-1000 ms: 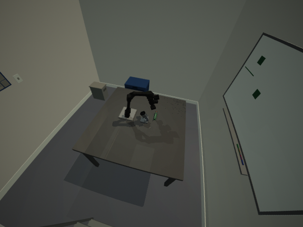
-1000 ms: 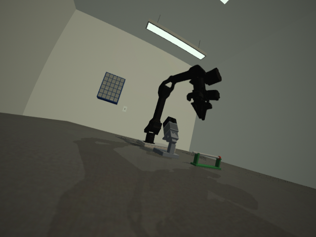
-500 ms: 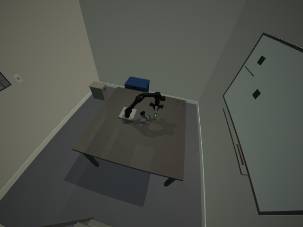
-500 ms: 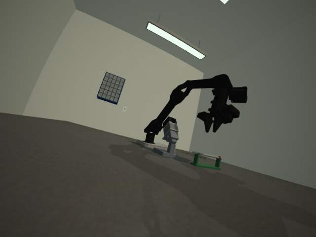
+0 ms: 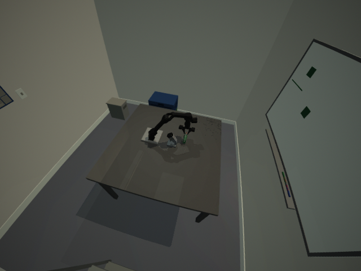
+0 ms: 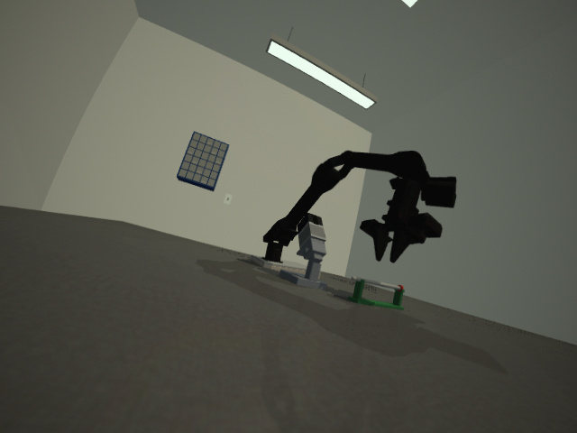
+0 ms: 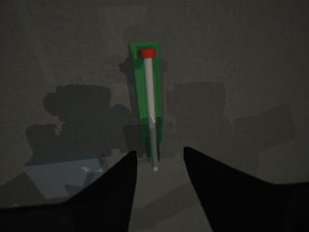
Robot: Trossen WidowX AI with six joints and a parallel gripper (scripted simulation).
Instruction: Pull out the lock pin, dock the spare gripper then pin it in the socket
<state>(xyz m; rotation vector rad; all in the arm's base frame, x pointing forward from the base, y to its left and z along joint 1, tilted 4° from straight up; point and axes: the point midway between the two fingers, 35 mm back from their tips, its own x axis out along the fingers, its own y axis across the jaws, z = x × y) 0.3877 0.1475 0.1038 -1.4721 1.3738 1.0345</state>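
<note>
Now: the green cradle 1 cm to the left of my gripper tip and 7 cm below it. Also, from my gripper tip: grey mount 12 cm behind, 12 cm to the right, 4 cm below; spare gripper 14 cm behind, 12 cm to the right, 2 cm above.
</note>
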